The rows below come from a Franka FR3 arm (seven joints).
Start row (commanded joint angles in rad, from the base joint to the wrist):
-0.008, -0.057, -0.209, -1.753, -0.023, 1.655, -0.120
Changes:
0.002, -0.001, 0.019, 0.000, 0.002, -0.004, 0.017
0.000, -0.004, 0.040, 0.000, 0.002, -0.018, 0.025
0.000, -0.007, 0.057, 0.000, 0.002, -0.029, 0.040
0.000, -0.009, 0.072, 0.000, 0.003, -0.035, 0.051
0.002, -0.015, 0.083, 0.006, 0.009, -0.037, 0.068
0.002, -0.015, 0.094, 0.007, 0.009, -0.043, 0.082
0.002, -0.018, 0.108, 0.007, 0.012, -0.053, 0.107
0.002, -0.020, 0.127, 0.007, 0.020, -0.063, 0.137
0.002, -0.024, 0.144, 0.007, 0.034, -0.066, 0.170
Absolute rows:
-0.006, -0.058, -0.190, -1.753, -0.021, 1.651, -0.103
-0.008, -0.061, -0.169, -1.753, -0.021, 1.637, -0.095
-0.008, -0.064, -0.152, -1.753, -0.021, 1.626, -0.080
-0.008, -0.066, -0.137, -1.753, -0.020, 1.620, -0.069
-0.006, -0.072, -0.126, -1.747, -0.014, 1.618, -0.052
-0.006, -0.072, -0.115, -1.746, -0.014, 1.612, -0.038
-0.006, -0.075, -0.101, -1.746, -0.011, 1.602, -0.013
-0.006, -0.077, -0.082, -1.746, -0.003, 1.592, 0.017
-0.006, -0.081, -0.065, -1.746, 0.011, 1.589, 0.050

